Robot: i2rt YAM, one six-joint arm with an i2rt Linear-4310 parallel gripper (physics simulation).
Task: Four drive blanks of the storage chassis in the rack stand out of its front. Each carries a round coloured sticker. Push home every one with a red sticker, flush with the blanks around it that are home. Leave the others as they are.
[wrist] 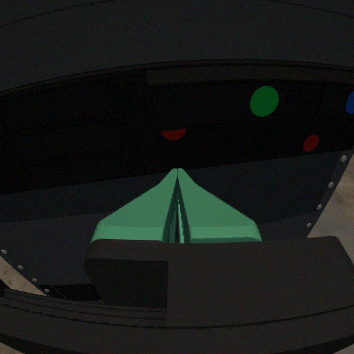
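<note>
The chassis front is a very dark band across the wrist view. A red sticker (174,134) shows as a lower half disc, its upper part hidden, just above my fingertips. A second red sticker (311,143) is smaller, low at the right. A green sticker (264,101) is large and round, upper right of the middle. A blue sticker (350,103) is cut by the right edge. The blank outlines are too dark to tell how far each stands out. My gripper (176,176) is shut and empty, its green fingertips below the half-hidden red sticker; I cannot tell whether they touch anything.
A dark overhanging surface (175,35) fills the top of the view. Below the blanks lies a dark blue-grey panel (60,220) with rivets along its left and right edges. Brownish floor shows beyond it at both sides.
</note>
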